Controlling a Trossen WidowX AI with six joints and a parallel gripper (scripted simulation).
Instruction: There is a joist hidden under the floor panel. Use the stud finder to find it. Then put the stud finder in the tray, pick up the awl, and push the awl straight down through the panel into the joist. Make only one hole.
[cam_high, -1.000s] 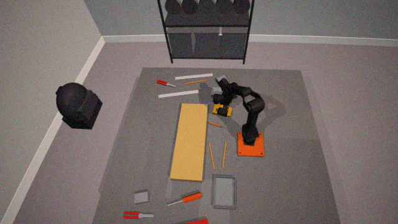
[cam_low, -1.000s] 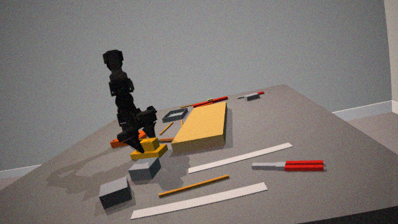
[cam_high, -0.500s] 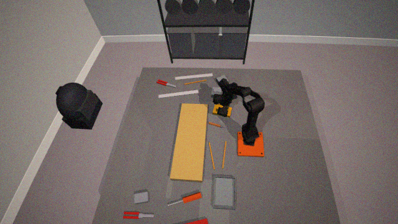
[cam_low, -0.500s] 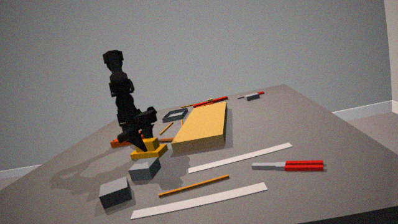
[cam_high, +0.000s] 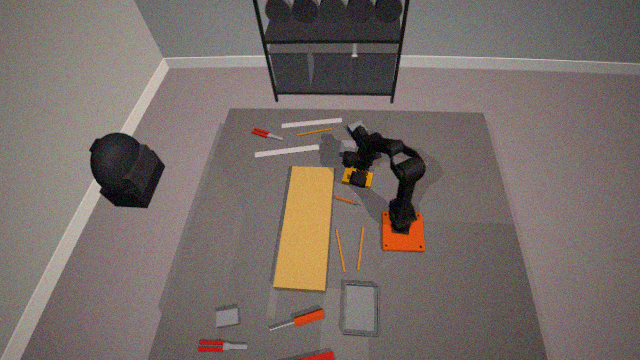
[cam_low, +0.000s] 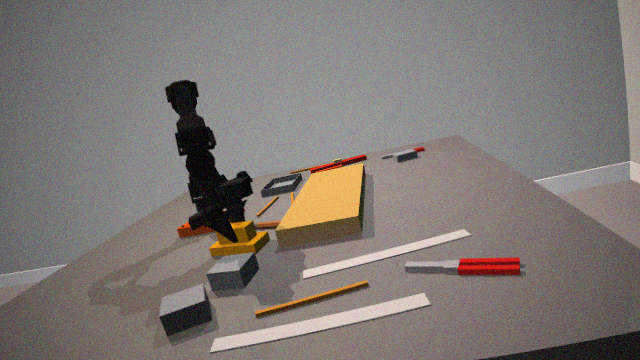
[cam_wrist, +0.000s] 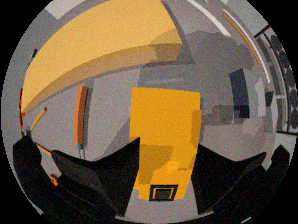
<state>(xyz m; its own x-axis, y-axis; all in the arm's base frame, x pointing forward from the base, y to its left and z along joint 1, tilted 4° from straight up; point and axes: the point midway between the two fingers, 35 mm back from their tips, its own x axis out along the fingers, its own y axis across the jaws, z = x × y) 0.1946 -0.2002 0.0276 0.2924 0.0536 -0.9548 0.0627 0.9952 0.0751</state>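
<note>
My gripper tip is now 4 cm past the indicator window and 3 cm below it. From my gripper tip the other things lie so: grey tray 10 cm behind, 53 cm to the left, 1 cm below; then awl 1 cm behind, 12 cm to the left, 2 cm below; then stud finder 2 cm behind, 2 cm above.
</note>
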